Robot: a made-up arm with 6 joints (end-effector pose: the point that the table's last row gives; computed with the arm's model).
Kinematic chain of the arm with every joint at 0, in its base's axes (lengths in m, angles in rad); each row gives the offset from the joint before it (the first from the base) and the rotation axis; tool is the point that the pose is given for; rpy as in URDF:
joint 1: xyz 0 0 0.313 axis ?
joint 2: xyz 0 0 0 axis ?
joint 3: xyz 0.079 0 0.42 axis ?
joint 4: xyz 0.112 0 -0.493 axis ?
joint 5: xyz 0 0 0 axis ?
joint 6: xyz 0.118 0 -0.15 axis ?
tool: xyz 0 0 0 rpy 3.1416 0 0
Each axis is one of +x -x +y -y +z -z.
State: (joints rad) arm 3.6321 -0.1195 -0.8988 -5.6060 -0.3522 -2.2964
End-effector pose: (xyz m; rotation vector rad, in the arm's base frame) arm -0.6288 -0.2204 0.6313 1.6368 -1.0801 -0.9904
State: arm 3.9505 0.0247 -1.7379 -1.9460 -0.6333 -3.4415
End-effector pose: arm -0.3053 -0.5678 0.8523 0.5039 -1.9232 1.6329
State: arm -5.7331 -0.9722 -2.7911 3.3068 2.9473 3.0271
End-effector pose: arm -0.6050 -0.3989 0.7662 -2.7904 -1.2124 -0.6648
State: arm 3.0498 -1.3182 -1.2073 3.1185 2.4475 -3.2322
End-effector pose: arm 0.3668 -0.0381 1.0369 0.0278 1.8332 -0.1293
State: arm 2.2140 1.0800 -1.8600 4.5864 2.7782 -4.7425
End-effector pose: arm -0.3376 0.7211 0.2539 1.0279 -0.0747 2.2931
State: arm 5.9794 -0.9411 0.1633 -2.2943 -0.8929 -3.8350
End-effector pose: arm 0.0851 0.1232 0.2613 -2.5209 0.2515 -0.2657
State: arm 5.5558 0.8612 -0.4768 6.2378 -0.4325 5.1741
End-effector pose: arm 0.3143 -0.2695 -0.1164 3.0441 0.6542 0.0678
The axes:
joint 1: +z
joint 2: +y
joint 3: +y
joint 4: -z
joint 5: +y
joint 6: -z

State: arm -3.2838 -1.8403 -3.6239 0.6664 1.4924 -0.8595
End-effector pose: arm 0.8582 -0.2105 -0.1490 0.3450 1.0336 -1.1332
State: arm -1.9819 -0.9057 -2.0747 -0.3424 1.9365 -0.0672
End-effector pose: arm -0.0023 0.1478 1.1672 0.9379 -1.8932 0.3992
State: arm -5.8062 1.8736 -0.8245 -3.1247 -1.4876 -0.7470
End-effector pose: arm 0.0143 0.0104 -0.0400 0.3348 -0.5063 -0.2654
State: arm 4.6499 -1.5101 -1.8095 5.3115 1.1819 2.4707
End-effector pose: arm -0.0407 0.5929 1.0555 -1.4213 -0.7500 2.6608
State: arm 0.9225 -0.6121 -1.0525 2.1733 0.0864 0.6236
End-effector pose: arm 0.3514 0.3211 0.8157 -0.9043 1.1326 0.5270
